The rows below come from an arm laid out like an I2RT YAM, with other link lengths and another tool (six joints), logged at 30 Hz.
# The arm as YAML. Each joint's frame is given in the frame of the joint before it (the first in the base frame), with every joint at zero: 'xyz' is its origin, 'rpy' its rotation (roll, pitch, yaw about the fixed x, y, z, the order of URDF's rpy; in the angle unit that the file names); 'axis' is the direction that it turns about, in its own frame. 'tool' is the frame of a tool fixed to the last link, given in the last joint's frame.
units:
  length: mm
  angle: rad
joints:
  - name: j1
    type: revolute
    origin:
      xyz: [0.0, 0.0, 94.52]
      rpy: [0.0, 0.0, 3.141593]
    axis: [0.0, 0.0, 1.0]
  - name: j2
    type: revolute
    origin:
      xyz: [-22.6, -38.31, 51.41]
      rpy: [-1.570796, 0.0, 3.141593]
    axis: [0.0, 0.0, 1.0]
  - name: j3
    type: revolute
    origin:
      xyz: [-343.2, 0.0, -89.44]
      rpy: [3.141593, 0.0, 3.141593]
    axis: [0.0, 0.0, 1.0]
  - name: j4
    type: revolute
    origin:
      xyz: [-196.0, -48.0, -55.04]
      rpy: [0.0, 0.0, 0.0]
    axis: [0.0, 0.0, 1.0]
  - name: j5
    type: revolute
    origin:
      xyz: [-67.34, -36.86, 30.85]
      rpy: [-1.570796, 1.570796, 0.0]
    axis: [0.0, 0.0, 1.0]
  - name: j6
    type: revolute
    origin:
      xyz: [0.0, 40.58, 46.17]
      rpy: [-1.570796, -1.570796, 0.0]
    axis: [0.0, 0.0, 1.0]
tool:
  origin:
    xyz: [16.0, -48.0, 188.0]
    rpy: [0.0, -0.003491, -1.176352]
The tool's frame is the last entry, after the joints.
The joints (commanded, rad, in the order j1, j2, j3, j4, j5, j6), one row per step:
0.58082 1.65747 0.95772 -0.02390 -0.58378 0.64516
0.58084 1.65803 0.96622 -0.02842 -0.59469 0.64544
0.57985 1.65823 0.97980 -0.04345 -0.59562 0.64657
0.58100 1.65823 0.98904 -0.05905 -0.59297 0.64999
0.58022 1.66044 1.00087 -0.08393 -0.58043 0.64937
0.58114 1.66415 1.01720 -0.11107 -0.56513 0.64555
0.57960 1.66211 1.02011 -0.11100 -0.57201 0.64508
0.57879 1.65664 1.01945 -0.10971 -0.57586 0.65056
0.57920 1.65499 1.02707 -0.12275 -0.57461 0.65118
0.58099 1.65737 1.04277 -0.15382 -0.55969 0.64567
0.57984 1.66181 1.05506 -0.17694 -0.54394 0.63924
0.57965 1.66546 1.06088 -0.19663 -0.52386 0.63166
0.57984 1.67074 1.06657 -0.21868 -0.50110 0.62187
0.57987 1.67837 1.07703 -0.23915 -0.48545 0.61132
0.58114 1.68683 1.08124 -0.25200 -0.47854 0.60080
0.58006 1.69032 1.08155 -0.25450 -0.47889 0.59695
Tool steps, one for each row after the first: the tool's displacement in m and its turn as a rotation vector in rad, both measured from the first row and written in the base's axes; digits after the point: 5 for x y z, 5 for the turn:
-0.00058 0.00233 0.00275 0.00796 0.00132 0.00805
0.00021 0.00264 0.00496 0.00783 0.00395 0.00713
-0.00033 0.00234 0.00536 0.00362 0.01107 0.00439
0.00061 -0.00054 0.00363 -0.01185 0.01874 -0.00544
0.00240 -0.00288 0.00241 -0.02930 0.02213 -0.01366
0.00236 -0.00197 0.00470 -0.02273 0.02014 -0.00988
0.00154 -0.00171 0.00700 -0.01600 0.02085 -0.01093
0.00103 -0.00213 0.00806 -0.01865 0.02402 -0.01180
0.00154 -0.00487 0.00658 -0.03813 0.02885 -0.01781
0.00370 -0.00824 0.00443 -0.05704 0.03061 -0.02661
0.00527 -0.01270 0.00066 -0.08018 0.03166 -0.03658
0.00671 -0.01790 -0.00420 -0.10802 0.03335 -0.04622
0.00855 -0.02116 -0.00753 -0.12981 0.03386 -0.05019
0.00850 -0.02283 -0.01157 -0.14616 0.03721 -0.04652
0.00854 -0.02339 -0.01311 -0.15003 0.03918 -0.04470

